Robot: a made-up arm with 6 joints.
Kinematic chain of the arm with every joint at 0, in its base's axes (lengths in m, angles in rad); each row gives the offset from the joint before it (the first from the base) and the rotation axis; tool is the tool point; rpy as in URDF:
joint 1: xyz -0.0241 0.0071 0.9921 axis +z
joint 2: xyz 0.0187 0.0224 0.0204 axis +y
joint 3: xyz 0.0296 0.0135 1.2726 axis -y
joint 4: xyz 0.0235 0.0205 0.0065 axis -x
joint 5: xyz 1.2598 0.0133 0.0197 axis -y
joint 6: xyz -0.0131 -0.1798 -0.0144 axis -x
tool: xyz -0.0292 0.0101 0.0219 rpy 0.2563 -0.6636 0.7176
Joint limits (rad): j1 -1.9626..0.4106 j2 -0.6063..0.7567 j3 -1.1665..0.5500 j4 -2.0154..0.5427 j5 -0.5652..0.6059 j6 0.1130..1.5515
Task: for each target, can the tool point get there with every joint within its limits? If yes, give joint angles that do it. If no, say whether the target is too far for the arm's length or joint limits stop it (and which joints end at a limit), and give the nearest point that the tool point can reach.
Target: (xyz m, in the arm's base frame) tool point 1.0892 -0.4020 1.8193
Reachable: yes | joints -0.3929 -0.0176 -0.2898 -1.5787 0.0976 0.8008
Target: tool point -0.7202 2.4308 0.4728
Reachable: no: joint limits stop it (at a limit: joint 1, joint 2, joint 4, joint 5, joint 6) | nearest point 0.3219 0.3108 0.7427 | short by 2.378 m
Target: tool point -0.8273 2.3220 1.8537
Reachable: no: joint limits stop it (at a limit: joint 1, joint 2, joint 4, joint 5, joint 6) | nearest point 0.4205 0.3537 1.7624 | short by 2.332 m
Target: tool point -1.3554 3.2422 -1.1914
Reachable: no: too far | nearest point 0.4536 0.3681 0.6944 | short by 3.884 m
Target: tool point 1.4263 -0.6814 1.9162
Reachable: yes | joints -0.4706 0.2753 0.1381 -1.7097 -0.3114 0.4723
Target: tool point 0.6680 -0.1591 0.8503
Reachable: yes | joints -0.2698 0.5205 -0.9103 -1.5940 -0.4007 0.5370
